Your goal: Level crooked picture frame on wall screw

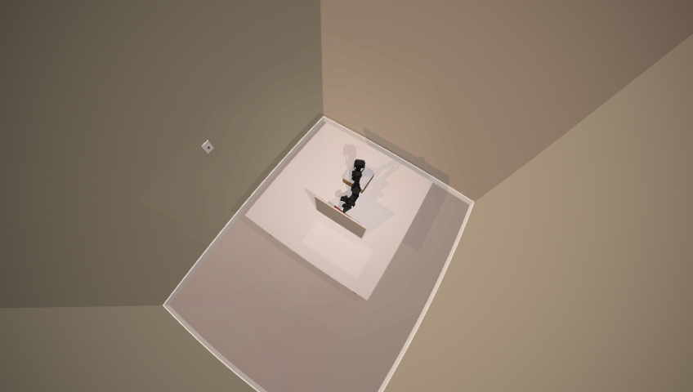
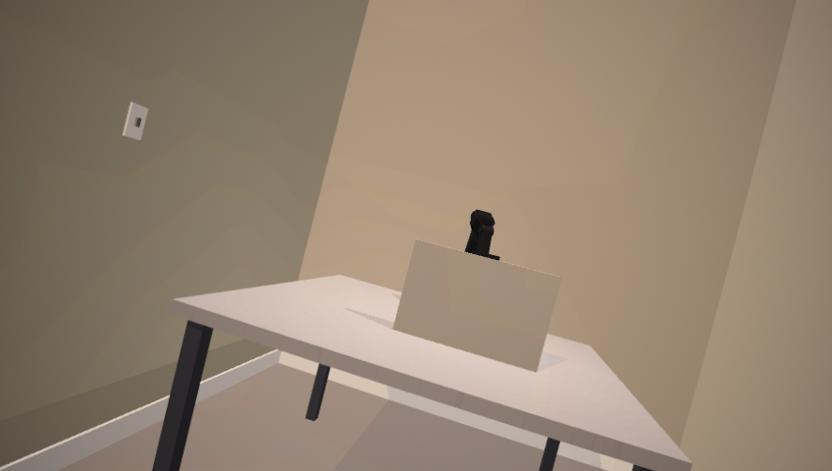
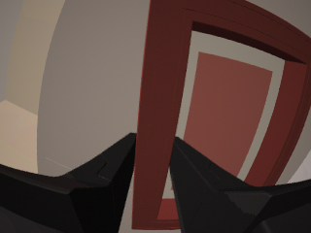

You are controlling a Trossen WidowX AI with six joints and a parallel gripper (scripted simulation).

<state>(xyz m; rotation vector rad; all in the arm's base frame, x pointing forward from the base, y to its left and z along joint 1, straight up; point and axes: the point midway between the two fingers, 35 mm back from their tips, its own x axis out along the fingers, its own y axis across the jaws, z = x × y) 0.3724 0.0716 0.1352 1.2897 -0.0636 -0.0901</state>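
My gripper tip is 50 mm above the picture frame, 20 mm to the left of it and 10 mm short of it. From my gripper tip the other things lie so: wall panel (60 mm below, 20 mm ahead, 10 mm to the right).
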